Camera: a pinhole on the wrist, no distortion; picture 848 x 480 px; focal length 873.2 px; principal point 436.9 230.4 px. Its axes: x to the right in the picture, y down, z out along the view. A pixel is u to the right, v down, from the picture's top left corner.
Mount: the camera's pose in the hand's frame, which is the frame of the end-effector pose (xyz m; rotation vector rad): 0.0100 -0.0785 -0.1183 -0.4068 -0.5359 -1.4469
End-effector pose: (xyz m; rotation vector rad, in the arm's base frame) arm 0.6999 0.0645 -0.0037 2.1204 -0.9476 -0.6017
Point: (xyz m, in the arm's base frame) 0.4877 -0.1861 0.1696
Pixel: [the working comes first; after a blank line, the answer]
In the camera's frame: -0.1978 0.0851 0.4438

47.7 397.8
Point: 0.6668 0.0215 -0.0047
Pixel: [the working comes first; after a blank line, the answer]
In the camera's frame: -0.0008 0.0222 0.1932

433.2 330.8
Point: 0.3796 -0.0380 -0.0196
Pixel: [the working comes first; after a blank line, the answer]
In the camera's frame: 0.0048 -0.0816 0.4679

445.9 78.2
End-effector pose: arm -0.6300 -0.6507 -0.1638 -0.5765 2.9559 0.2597
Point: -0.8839 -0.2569 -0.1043
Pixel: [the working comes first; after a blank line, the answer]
In the camera's frame: -0.3768 0.1279 0.3941

outside the picture
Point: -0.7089 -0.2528 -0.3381
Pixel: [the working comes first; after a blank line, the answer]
In the camera's frame: -0.1630 0.0060 0.5513

178.7 239.9
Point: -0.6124 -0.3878 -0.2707
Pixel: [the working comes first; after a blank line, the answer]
In the camera's frame: -0.0899 -0.0622 0.4027

242.0 95.6
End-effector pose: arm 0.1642 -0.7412 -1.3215 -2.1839 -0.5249 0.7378
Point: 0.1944 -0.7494 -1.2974
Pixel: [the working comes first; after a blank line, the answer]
In the camera's frame: -0.0101 0.0107 0.1056

353.0 319.0
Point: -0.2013 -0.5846 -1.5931
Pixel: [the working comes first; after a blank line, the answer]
In the camera's frame: 0.2172 -0.0557 0.5694

770.0 145.0
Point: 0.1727 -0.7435 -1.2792
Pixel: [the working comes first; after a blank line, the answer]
In the camera's frame: 0.0100 -0.0097 0.1018

523.0 147.6
